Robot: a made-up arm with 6 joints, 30 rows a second.
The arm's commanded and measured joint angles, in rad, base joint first. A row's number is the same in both.
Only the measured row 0 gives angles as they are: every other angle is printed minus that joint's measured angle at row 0.
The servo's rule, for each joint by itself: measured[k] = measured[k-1] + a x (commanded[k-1-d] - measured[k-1]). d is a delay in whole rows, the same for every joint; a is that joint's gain. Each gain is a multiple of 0.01, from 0.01 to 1. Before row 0 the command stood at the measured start. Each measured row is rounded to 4 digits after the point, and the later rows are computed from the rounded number. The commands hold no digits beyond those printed.
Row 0, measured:
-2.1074 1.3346 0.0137 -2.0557 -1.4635 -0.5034
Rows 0 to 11, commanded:
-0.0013 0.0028 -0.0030 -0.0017 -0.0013 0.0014
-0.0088 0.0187 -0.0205 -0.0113 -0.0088 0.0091
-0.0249 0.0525 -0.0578 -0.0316 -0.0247 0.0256
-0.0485 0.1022 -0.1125 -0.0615 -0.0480 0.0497
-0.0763 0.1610 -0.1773 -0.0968 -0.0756 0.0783
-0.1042 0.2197 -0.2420 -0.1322 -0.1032 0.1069
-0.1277 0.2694 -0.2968 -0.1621 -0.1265 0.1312
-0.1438 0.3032 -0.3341 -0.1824 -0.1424 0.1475
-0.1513 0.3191 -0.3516 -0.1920 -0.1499 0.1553
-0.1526 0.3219 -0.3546 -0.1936 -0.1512 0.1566
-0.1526 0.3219 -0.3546 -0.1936 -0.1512 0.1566
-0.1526 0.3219 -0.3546 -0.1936 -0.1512 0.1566
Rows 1 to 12, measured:
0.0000 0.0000 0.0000 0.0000 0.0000 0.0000
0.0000 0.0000 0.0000 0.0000 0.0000 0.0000
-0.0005 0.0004 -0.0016 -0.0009 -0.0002 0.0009
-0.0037 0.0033 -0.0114 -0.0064 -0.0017 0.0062
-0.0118 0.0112 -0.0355 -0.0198 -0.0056 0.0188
-0.0257 0.0258 -0.0755 -0.0419 -0.0128 0.0389
-0.0449 0.0474 -0.1284 -0.0710 -0.0235 0.0645
-0.0674 0.0750 -0.1875 -0.1034 -0.0370 0.0921
-0.0903 0.1061 -0.2443 -0.1345 -0.0522 0.1175
-0.1106 0.1376 -0.2910 -0.1599 -0.0675 0.1370
-0.1261 0.1666 -0.3225 -0.1769 -0.0815 0.1489
-0.1362 0.1914 -0.3392 -0.1858 -0.0933 0.1539
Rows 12 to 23, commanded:
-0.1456 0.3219 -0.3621 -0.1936 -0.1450 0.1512
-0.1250 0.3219 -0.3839 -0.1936 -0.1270 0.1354
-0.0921 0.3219 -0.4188 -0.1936 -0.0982 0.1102
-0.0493 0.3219 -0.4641 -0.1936 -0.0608 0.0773
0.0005 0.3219 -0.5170 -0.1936 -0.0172 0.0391
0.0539 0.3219 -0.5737 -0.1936 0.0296 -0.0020
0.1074 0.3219 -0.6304 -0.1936 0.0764 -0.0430
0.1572 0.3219 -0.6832 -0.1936 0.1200 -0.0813
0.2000 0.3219 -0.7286 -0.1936 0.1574 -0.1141
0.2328 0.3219 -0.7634 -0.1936 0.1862 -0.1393
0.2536 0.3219 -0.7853 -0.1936 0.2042 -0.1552
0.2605 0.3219 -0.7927 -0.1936 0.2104 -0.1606
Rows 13 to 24, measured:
-0.1424 0.2123 -0.3472 -0.1899 -0.1031 0.1557
-0.1463 0.2298 -0.3510 -0.1919 -0.1113 0.1563
-0.1460 0.2445 -0.3568 -0.1928 -0.1170 0.1530
-0.1380 0.2569 -0.3709 -0.1932 -0.1187 0.1416
-0.1206 0.2673 -0.3958 -0.1934 -0.1152 0.1212
-0.0935 0.2760 -0.4313 -0.1935 -0.1060 0.0927
-0.0578 0.2833 -0.4759 -0.1936 -0.0909 0.0579
-0.0154 0.2895 -0.5268 -0.1936 -0.0704 0.0190
0.0313 0.2947 -0.5807 -0.1936 -0.0454 -0.0213
0.0791 0.2991 -0.6340 -0.1936 -0.0173 -0.0603
0.1250 0.3027 -0.6832 -0.1936 0.0124 -0.0953
0.1660 0.3058 -0.7249 -0.1936 0.0419 -0.1239

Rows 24 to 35, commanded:
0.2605 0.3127 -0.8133 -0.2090 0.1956 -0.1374
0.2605 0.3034 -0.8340 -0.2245 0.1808 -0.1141
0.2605 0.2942 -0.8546 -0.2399 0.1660 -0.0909
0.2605 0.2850 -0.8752 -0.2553 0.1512 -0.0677
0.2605 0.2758 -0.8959 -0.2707 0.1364 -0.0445
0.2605 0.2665 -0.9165 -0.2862 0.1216 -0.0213
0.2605 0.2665 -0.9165 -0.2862 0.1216 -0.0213
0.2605 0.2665 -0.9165 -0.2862 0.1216 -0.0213
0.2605 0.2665 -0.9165 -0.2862 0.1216 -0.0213
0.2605 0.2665 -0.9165 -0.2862 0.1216 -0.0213
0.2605 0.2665 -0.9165 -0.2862 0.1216 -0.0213
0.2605 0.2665 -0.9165 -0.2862 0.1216 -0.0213
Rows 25 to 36, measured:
0.1993 0.3084 -0.7563 -0.1936 0.0695 -0.1442
0.2226 0.3106 -0.7752 -0.1936 0.0935 -0.1549
0.2370 0.3109 -0.7950 -0.2018 0.1109 -0.1435
0.2459 0.3097 -0.8153 -0.2138 0.1228 -0.1244
0.2514 0.3072 -0.8357 -0.2276 0.1301 -0.1026
0.2549 0.3036 -0.8562 -0.2423 0.1337 -0.0799
0.2570 0.2992 -0.8768 -0.2574 0.1342 -0.0569
0.2583 0.2940 -0.8974 -0.2727 0.1321 -0.0338
0.2591 0.2896 -0.9073 -0.2799 0.1303 -0.0257
0.2596 0.2859 -0.9121 -0.2832 0.1288 -0.0228
0.2599 0.2828 -0.9144 -0.2848 0.1276 -0.0218
0.2601 0.2802 -0.9155 -0.2855 0.1266 -0.0215

